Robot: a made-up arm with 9 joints. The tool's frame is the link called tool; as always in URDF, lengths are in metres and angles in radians.
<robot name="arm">
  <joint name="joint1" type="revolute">
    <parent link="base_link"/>
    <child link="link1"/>
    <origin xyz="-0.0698 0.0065 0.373"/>
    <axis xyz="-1 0 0"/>
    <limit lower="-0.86" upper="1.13"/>
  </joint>
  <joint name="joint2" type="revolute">
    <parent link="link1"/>
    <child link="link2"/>
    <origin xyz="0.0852 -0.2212 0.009"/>
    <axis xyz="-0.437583 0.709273 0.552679"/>
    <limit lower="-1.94" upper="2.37"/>
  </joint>
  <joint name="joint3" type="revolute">
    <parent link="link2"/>
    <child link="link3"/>
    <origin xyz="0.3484 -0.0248 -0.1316"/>
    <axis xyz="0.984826 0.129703 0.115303"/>
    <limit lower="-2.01" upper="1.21"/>
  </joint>
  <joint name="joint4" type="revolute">
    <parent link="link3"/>
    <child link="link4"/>
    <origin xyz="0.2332 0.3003 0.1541"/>
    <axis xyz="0 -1 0"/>
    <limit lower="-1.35" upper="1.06"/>
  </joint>
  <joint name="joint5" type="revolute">
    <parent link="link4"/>
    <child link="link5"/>
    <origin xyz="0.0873 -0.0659 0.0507"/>
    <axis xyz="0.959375 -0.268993 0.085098"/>
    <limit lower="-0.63" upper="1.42"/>
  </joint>
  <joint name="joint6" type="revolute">
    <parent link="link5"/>
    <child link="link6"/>
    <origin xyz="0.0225 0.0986 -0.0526"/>
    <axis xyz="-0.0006 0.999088 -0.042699"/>
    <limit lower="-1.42" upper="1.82"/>
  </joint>
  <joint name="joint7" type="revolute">
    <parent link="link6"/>
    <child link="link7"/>
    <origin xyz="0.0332 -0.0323 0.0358"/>
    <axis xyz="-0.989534 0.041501 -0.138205"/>
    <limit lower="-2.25" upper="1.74"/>
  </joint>
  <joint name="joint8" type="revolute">
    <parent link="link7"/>
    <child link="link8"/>
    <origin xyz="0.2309 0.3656 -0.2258"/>
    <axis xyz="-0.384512 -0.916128 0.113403"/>
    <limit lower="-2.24" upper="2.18"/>
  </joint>
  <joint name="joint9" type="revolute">
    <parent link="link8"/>
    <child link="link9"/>
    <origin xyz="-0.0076 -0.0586 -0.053"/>
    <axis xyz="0 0 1"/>
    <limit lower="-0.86" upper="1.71"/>
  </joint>
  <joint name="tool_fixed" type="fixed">
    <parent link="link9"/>
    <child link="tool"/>
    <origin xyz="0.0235 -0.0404 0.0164" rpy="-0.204 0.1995 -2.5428"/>
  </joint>
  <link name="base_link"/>
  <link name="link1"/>
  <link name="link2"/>
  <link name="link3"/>
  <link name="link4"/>
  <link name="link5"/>
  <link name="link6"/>
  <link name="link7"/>
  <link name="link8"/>
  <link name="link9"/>
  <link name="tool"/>
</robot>
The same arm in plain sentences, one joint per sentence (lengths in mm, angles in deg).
The arm has nine revolute joints in a row. What follows holds with every joint at zero, and every direction is one of the base frame's. The first joint is mounted 69.8 mm along -x and 6.5 mm along +y and 373 mm along +z from the base frame's origin and rotates about -x, from -49.27 to 64.74 deg. The second joint is mounted 85.2 mm along +x and 221.2 mm along -y and 9 mm along +z from the first joint and rotates about the direction (-0.437583, 0.709273, 0.552679), from -111.15 to 135.79 deg. The third joint is mounted 348.4 mm along +x and 24.8 mm along -y and 131.6 mm along -z from the second joint and rotates about the direction (0.984826, 0.129703, 0.115303), from -115.16 to 69.33 deg. The fourth joint is mounted 233.2 mm along +x and 300.3 mm along +y and 154.1 mm along +z from the third joint and rotates about -y, from -77.35 to 60.73 deg. The fifth joint is mounted 87.3 mm along +x and 65.9 mm along -y and 50.7 mm along +z from the fourth joint and rotates about the direction (0.959375, -0.268993, 0.085098), from -36.1 to 81.36 deg. The sixth joint is mounted 22.5 mm along +x and 98.6 mm along +y and 52.6 mm along -z from the fifth joint and rotates about the direction (-0.0006, 0.999088, -0.042699), from -81.36 to 104.28 deg. The seventh joint is mounted 33.2 mm along +x and 32.3 mm along -y and 35.8 mm along +z from the sixth joint and rotates about the direction (-0.989534, 0.041501, -0.138205), from -128.92 to 99.69 deg. The eighth joint is mounted 230.9 mm along +x and 365.6 mm along +y and 225.8 mm along -z from the seventh joint and rotates about the direction (-0.384512, -0.916128, 0.113403), from -128.34 to 124.9 deg. The ninth joint is mounted 7.6 mm along -x and 58.6 mm along -y and 53 mm along -z from the eighth joint and rotates about +z, from -49.27 to 97.98 deg. The tool frame, which is the frame that the pose is given for, is mounted 23.5 mm along +x and 40.4 mm along -y and 16.4 mm along +z from the ninth joint; its axes are the base frame's turned by roll -11.69, pitch 11.43 and yaw -145.69 deg (as in URDF: about the fixed x, then y, then z).
